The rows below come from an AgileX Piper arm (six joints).
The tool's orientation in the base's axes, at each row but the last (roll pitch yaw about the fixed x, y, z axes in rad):
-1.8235 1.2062 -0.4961
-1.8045 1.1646 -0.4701
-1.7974 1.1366 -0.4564
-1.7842 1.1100 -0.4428
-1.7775 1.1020 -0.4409
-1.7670 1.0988 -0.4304
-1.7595 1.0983 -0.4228
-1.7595 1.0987 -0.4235
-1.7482 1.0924 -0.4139
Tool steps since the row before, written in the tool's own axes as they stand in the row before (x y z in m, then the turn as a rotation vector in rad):
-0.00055 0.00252 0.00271 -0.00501 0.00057 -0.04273
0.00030 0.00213 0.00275 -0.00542 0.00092 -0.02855
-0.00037 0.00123 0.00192 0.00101 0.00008 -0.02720
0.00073 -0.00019 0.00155 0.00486 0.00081 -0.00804
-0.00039 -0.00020 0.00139 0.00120 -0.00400 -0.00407
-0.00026 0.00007 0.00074 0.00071 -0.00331 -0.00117
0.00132 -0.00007 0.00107 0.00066 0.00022 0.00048
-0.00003 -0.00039 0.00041 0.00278 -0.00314 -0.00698
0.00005 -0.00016 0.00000 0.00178 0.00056 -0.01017
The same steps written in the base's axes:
-0.00178 0.00323 -0.00060 -0.01301 -0.04017 0.00829
-0.00112 0.00302 -0.00135 -0.00990 -0.02636 0.00724
-0.00076 0.00215 -0.00035 -0.00639 -0.02641 0.00162
0.00084 0.00132 -0.00072 -0.00075 -0.00853 -0.00395
0.00037 0.00138 0.00031 0.00297 -0.00490 0.00108
0.00002 0.00078 0.00013 0.00290 -0.00188 0.00095
0.00088 0.00077 -0.00124 0.00020 0.00038 -0.00073
0.00043 0.00033 0.00017 0.00214 -0.00784 -0.00048
0.00016 -0.00004 0.00003 -0.00230 -0.01003 -0.00101

